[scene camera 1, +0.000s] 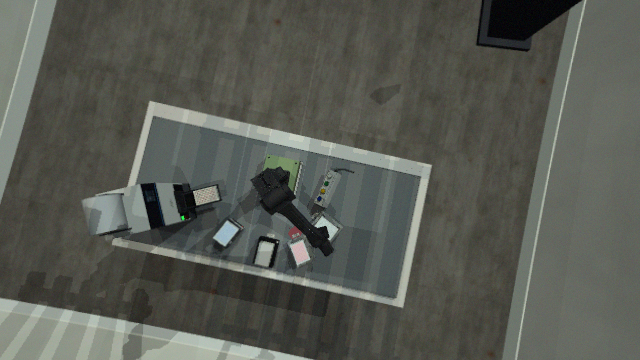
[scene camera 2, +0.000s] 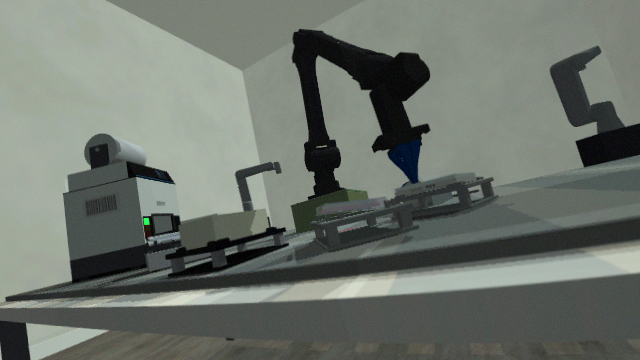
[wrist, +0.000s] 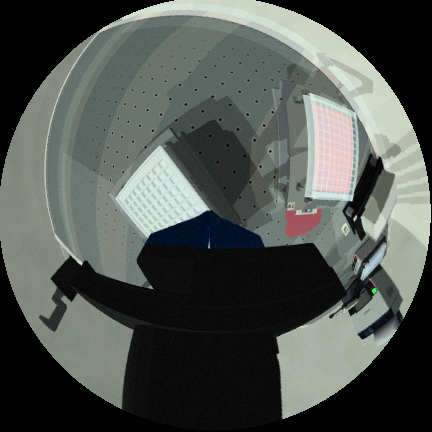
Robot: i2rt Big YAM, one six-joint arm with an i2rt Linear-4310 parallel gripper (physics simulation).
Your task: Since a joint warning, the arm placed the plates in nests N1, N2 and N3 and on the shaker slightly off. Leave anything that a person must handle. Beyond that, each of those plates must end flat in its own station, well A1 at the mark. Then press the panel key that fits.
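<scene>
My gripper (scene camera 2: 414, 181) (wrist: 209, 216) is shut and empty, its blue fingertips low at one end of the white plate (scene camera 1: 327, 226) (scene camera 2: 432, 185) (wrist: 162, 195); contact is unclear. This plate rests on a grey nest (scene camera 2: 465, 196), and the fingers hide its near corner in the wrist view. The pink plate (scene camera 1: 300, 251) (scene camera 2: 350, 205) (wrist: 332, 150) rests on nest N3 (scene camera 2: 328, 235) (wrist: 296, 170), beside a red spill (scene camera 1: 294, 232) (wrist: 302, 224). A pale, taller plate (scene camera 1: 265, 251) (scene camera 2: 225, 228) sits on a black nest. A blue plate (scene camera 1: 227, 233) (wrist: 374, 261) sits on a low station.
The key panel (scene camera 1: 323, 196) has blue, yellow, green and white keys. A large instrument (scene camera 1: 171, 205) (scene camera 2: 105, 220) shows a green light and holds a dotted plate (scene camera 1: 206, 195) on its tray. The arm stands on a green base (scene camera 1: 274, 161) (scene camera 2: 305, 215).
</scene>
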